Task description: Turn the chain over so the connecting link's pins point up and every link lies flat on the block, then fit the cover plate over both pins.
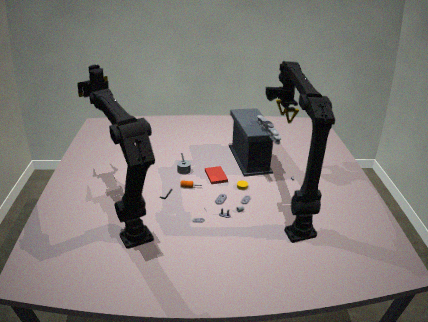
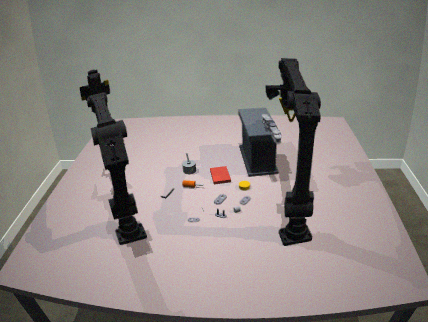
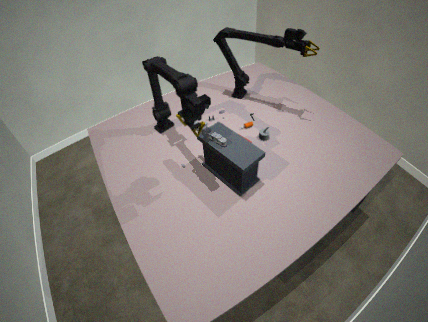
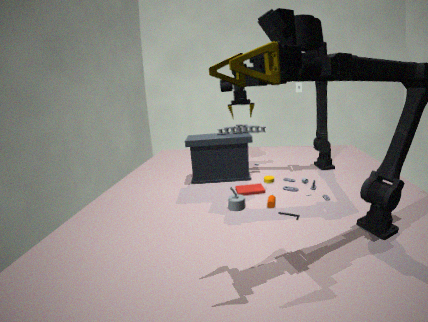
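Seen in the pictures: left gripper, fingertip midpoint: (image 3: 318,51) (image 4: 218,68); right gripper, fingertip midpoint: (image 1: 285,119) (image 2: 288,117) (image 3: 191,130) (image 4: 242,118); left arm's base at its link origin: (image 1: 136,238) (image 2: 131,235) (image 3: 239,94) (image 4: 376,227); right arm's base at its link origin: (image 1: 300,233) (image 2: 295,236) (image 3: 164,126) (image 4: 324,166).
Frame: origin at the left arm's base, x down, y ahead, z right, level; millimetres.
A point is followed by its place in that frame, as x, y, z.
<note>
A grey metal chain (image 1: 268,128) @(-251, 127, 708) (image 2: 271,127) @(-251, 125, 714) (image 3: 218,138) (image 4: 242,129) @(-238, 147, 727) lies on top of the dark block (image 1: 259,155) @(-104, 147, 687) (image 2: 262,152) @(-120, 148, 683) (image 3: 229,169) @(-124, 313, 812) (image 4: 220,162) @(-98, 297, 679), and one end overhangs its edge. Its pin direction is too small to tell. My right gripper (image 1: 287,111) @(-287, 112, 800) (image 4: 242,117) @(-287, 112, 800) is open above the chain, fingers down. My left gripper (image 3: 315,49) @(-480, 530, 0) (image 4: 221,66) @(-480, 530, 0) is open, high and away from the block. A small part with two upright dark pins (image 1: 225,214) @(-3, -39, 381) (image 2: 220,214) @(-3, -35, 379) stands on the table. Flat grey plates (image 1: 221,199) @(-5, 55, 421) (image 1: 246,199) @(-4, 2, 516) (image 1: 198,220) @(-6, -21, 264) lie near it; I cannot tell which is the cover plate.
A red slab (image 1: 216,175) @(-15, 214, 493) (image 4: 250,189) @(-15, 234, 485), a yellow disc (image 1: 242,185) @(-19, 82, 549), an orange-handled tool (image 1: 187,184) @(-22, 204, 334), a black hex key (image 1: 166,194) @(-6, 194, 223) and a grey cylinder with a rod (image 1: 184,167) @(-38, 317, 377) lie between the arms. A small grey cylinder (image 1: 240,209) @(-17, -56, 444) lies by the pinned part.
</note>
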